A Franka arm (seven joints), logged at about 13 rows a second.
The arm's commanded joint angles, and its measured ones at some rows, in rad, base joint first. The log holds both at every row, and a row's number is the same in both.
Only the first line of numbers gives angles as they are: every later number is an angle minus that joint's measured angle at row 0.
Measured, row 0:
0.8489 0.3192 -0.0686 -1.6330 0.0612 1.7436 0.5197
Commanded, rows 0 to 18:
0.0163 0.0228 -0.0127 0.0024 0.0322 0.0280 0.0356
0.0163 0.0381 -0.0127 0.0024 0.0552 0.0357 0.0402
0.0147 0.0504 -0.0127 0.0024 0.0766 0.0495 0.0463
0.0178 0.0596 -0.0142 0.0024 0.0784 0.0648 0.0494
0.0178 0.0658 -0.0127 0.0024 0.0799 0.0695 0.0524
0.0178 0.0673 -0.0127 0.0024 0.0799 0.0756 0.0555
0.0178 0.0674 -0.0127 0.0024 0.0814 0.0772 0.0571
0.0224 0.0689 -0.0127 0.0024 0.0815 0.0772 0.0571
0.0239 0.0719 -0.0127 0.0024 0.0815 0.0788 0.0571
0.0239 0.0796 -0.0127 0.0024 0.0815 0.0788 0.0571
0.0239 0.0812 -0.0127 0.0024 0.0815 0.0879 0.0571
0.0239 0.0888 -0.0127 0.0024 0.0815 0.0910 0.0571
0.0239 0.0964 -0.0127 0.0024 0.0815 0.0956 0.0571
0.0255 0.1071 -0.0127 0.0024 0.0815 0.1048 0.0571
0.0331 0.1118 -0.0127 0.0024 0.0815 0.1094 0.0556
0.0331 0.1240 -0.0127 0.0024 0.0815 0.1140 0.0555
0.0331 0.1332 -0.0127 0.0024 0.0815 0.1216 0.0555
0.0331 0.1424 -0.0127 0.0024 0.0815 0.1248 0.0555
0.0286 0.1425 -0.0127 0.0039 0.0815 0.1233 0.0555
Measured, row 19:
0.0175 0.1023 -0.0057 0.0010 0.0655 0.1008 0.0420
